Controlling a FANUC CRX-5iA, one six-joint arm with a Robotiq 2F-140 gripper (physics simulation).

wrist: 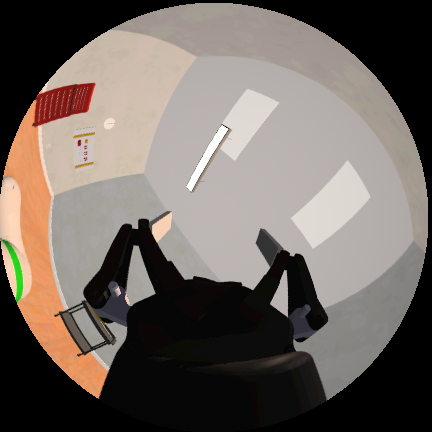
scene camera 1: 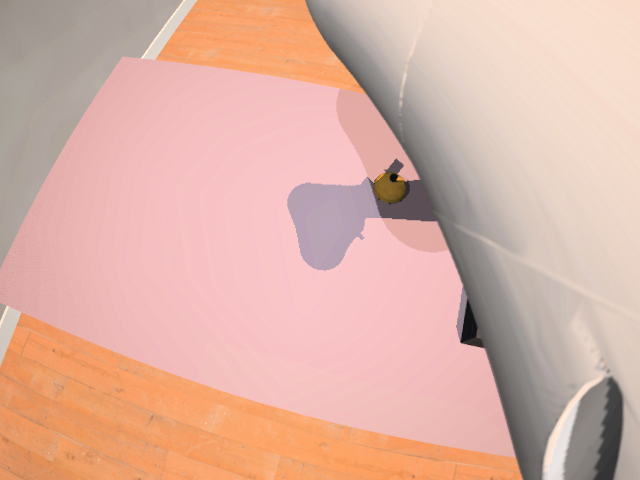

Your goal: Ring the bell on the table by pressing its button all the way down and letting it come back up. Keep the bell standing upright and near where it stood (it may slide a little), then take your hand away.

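Frame: origin at the arm's base, x ahead, y left, z up, level; metres.
Seen in the pictures: gripper, fingertip midpoint: (wrist: 215,228).
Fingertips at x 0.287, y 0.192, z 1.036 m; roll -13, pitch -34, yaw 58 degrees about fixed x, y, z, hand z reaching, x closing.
Observation:
A point is followed by its place in that frame.
The yellow, round bell (scene camera 1: 389,189) {x 0.422, y -0.170, z -0.051 m} with a black button (scene camera 1: 393,177) {x 0.418, y -0.190, z -0.025 m} on top stands upright on the pink table top (scene camera 1: 206,289) {x 0.822, y 0.133, z -0.091 m} in the scene view, close to the left edge of the large arm part. A shadow of the arm lies over and around it. The bell does not show in the wrist view. My gripper (wrist: 215,228) {x 0.287, y 0.192, z 1.036 m} is open and empty in the wrist view, its two finger pads wide apart and facing the ceiling and walls. The gripper itself does not show in the scene view, so its distance from the bell cannot be told.
The pale arm (scene camera 1: 516,155) {x 0.522, y 0.295, z 0.757 m} fills the right of the scene view and hides part of the table. A corner of a dark base block (scene camera 1: 469,328) {x 0.215, y 0.153, z -0.044 m} shows beside it. In the wrist view, a red radiator-like panel (wrist: 65,103) and a dark-framed cart (wrist: 76,332) show at the left.

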